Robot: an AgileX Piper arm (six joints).
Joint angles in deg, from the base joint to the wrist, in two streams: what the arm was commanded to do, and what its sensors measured. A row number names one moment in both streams.
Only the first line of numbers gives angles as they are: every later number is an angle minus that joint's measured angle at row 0.
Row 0, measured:
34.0, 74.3, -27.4, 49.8, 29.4, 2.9
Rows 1 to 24, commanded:
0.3, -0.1, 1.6, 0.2, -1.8, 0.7
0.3, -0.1, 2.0, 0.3, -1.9, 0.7
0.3, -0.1, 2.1, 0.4, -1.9, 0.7
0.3, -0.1, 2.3, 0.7, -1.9, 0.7
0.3, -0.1, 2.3, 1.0, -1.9, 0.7
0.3, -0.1, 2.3, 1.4, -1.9, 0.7
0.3, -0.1, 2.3, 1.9, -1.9, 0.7
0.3, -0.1, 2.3, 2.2, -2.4, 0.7
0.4, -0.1, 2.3, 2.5, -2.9, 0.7
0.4, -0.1, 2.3, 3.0, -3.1, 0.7
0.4, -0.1, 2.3, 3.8, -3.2, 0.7
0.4, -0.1, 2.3, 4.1, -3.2, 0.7
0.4, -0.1, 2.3, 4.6, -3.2, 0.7
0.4, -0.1, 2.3, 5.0, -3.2, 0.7
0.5, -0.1, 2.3, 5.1, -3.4, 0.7
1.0, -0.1, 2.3, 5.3, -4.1, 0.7
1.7, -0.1, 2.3, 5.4, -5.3, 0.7
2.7, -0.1, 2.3, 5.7, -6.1, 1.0
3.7, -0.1, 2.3, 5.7, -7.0, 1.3
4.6, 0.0, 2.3, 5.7, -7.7, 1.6
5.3, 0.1, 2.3, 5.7, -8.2, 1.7
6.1, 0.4, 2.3, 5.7, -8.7, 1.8
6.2, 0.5, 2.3, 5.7, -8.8, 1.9
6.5, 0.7, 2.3, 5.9, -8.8, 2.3
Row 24, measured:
5.0, 0.2, 2.0, 5.6, -7.3, 1.5
